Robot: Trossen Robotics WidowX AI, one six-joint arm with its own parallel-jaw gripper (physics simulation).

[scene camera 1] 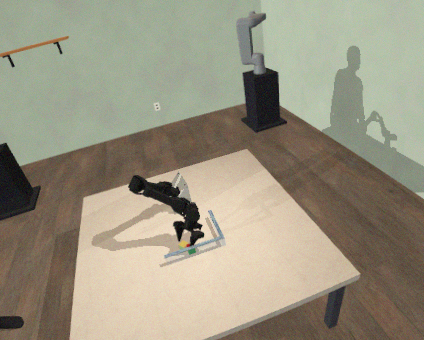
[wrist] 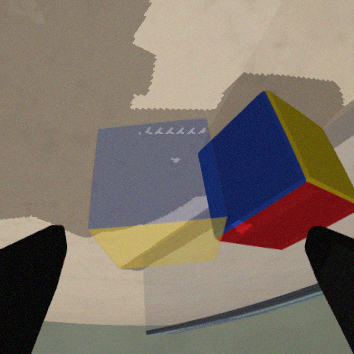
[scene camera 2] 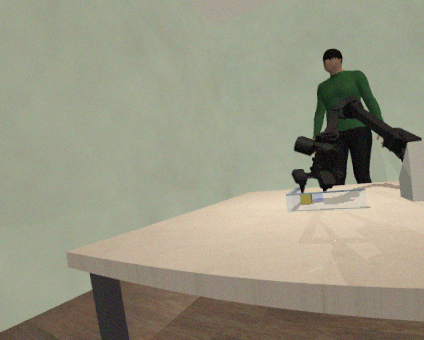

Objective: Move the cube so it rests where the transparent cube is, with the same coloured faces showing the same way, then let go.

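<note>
The solid cube [scene camera 1: 192,251] [scene camera 2: 306,199] [wrist: 255,155] shows blue, yellow and red faces in the wrist view. It sits right of the transparent cube [scene camera 1: 183,244] [scene camera 2: 318,197] [wrist: 150,175], turned relative to it, and their outlines overlap at its left edge. The transparent cube shows a pale blue face with a pale yellow face below it. My gripper [scene camera 1: 186,241] [scene camera 2: 313,190] [wrist: 190,239] is wide open and empty, close above the cubes. In the wrist view its right fingertip is just below the solid cube's red face; its left fingertip is left of the transparent cube.
Clear low walls with blue edges [scene camera 1: 215,223] [scene camera 2: 345,191] [wrist: 235,310] meet at a corner near the cubes on the table [scene camera 1: 280,260] [scene camera 2: 200,240]. The arm's grey mount [scene camera 2: 415,172] stands on the table. A person [scene camera 2: 345,92] stands behind the arm in scene camera 2.
</note>
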